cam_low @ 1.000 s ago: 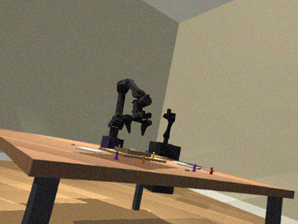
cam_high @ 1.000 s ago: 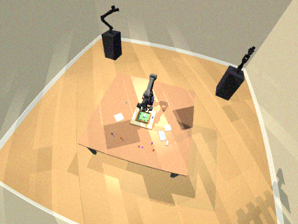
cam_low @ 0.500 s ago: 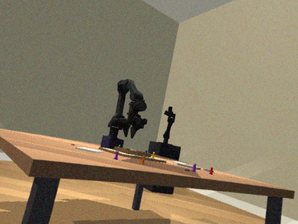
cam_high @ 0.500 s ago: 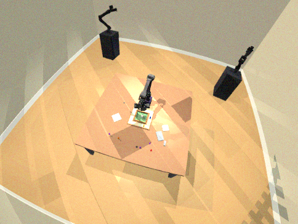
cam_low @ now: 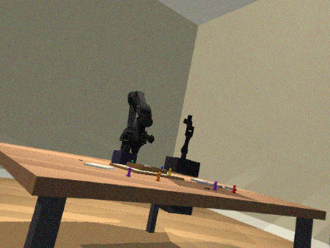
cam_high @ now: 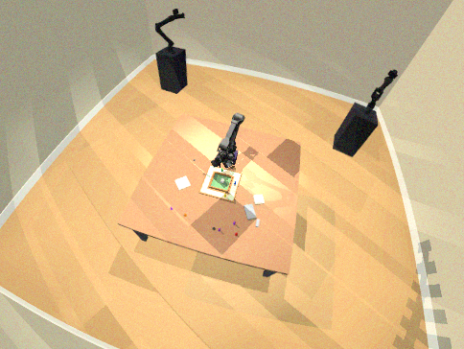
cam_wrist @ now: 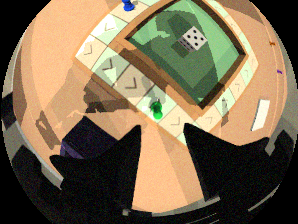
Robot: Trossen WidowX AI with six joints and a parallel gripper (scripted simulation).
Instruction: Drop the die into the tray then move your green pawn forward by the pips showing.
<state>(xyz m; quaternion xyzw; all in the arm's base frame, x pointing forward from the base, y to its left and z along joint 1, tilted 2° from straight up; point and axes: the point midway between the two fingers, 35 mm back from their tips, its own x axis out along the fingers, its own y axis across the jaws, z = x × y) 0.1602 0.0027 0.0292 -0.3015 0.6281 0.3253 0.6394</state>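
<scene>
Right now my gripper tip is 5 cm above the green pawn. Round my gripper tip: blue pawn: 15 cm to the left, 7 cm ahead, 5 cm below; white die: 10 cm ahead, 5 cm to the left, 5 cm below; green tray: 11 cm ahead, 7 cm below, 4 cm to the left.
</scene>
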